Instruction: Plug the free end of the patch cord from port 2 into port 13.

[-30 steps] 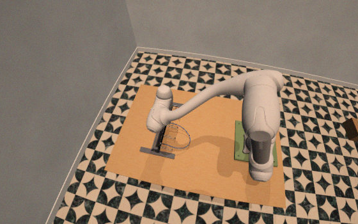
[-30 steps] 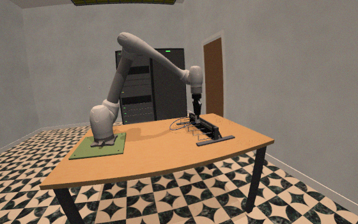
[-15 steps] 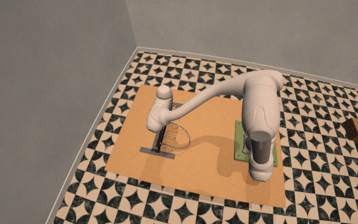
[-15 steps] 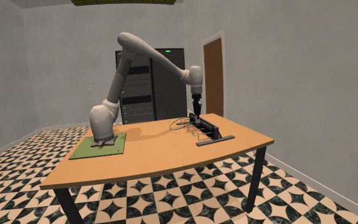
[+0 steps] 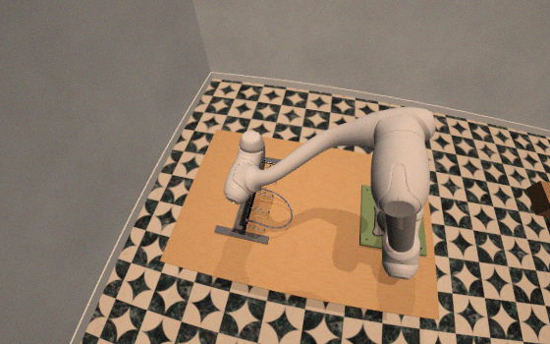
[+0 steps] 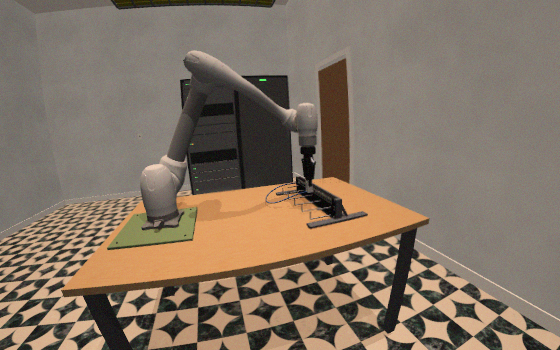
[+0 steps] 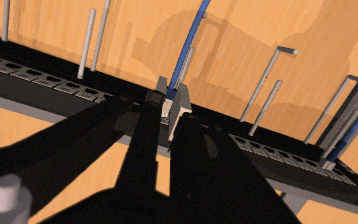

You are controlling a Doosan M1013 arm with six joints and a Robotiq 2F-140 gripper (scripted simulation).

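Now: hand 1 cm short of the cord end and 3 cm above it.
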